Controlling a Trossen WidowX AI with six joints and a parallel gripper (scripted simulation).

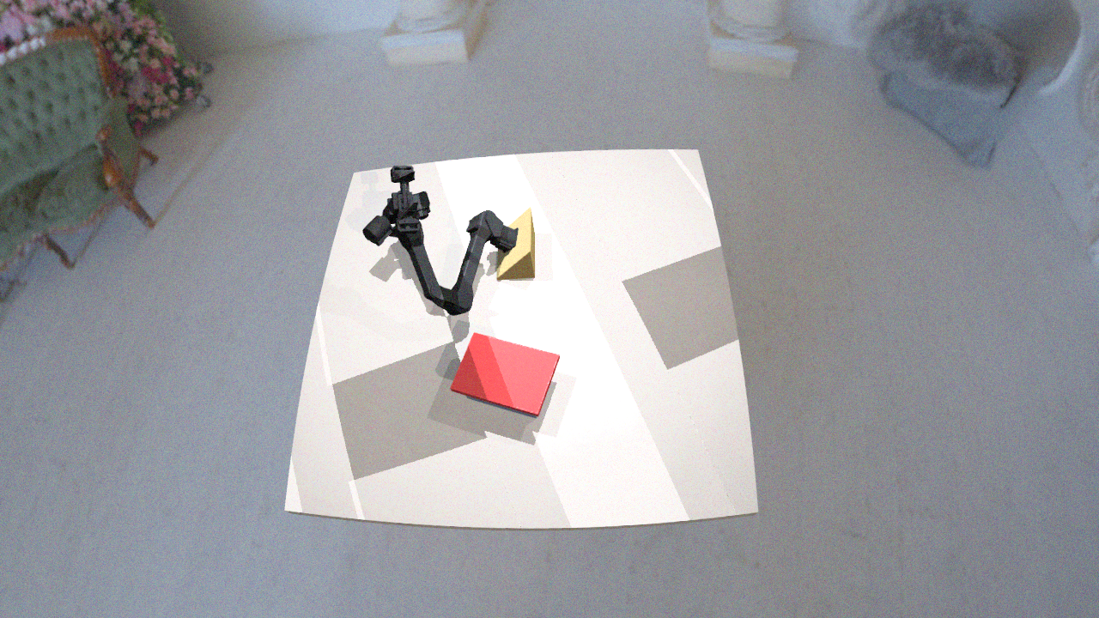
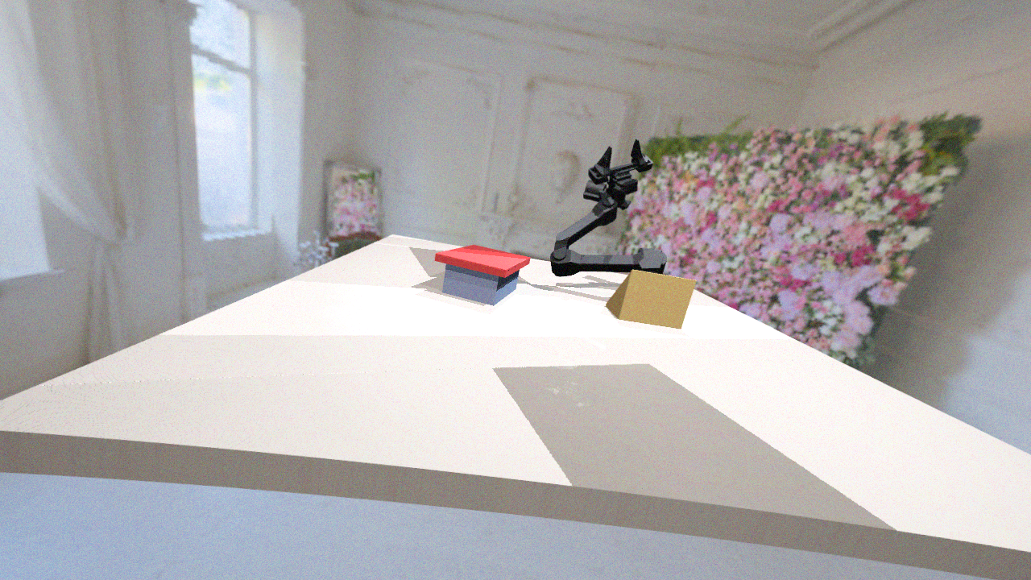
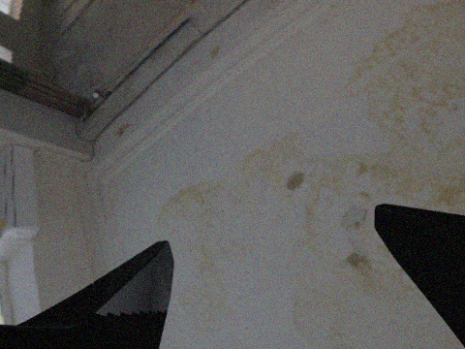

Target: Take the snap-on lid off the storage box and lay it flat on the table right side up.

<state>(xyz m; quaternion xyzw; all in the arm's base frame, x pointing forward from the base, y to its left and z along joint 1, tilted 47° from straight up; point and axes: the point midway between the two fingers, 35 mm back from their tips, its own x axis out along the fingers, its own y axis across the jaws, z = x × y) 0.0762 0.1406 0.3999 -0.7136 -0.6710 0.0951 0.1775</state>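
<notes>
Right now my gripper tip is 36 cm above the red lid, 31 cm short of it and 23 cm to the right of it. Also, from my gripper tip: blue-grey storage box 40 cm below, 31 cm ahead, 23 cm to the left.
</notes>
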